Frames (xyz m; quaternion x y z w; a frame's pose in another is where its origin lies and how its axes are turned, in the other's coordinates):
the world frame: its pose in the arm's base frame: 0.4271 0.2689 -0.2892 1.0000 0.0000 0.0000 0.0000
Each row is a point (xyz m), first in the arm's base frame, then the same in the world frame.
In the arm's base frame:
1: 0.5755 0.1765 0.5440
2: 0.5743 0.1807 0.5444
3: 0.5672 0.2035 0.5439
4: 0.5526 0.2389 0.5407
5: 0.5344 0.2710 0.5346
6: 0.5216 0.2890 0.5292
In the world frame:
1: 0.1484 0.0924 -0.8332
2: 0.1472 0.0882 -0.8336
3: 0.1401 0.0654 -0.8331
4: 0.1255 0.0300 -0.8299
5: 0.1073 -0.0021 -0.8238
6: 0.0945 -0.0201 -0.8184

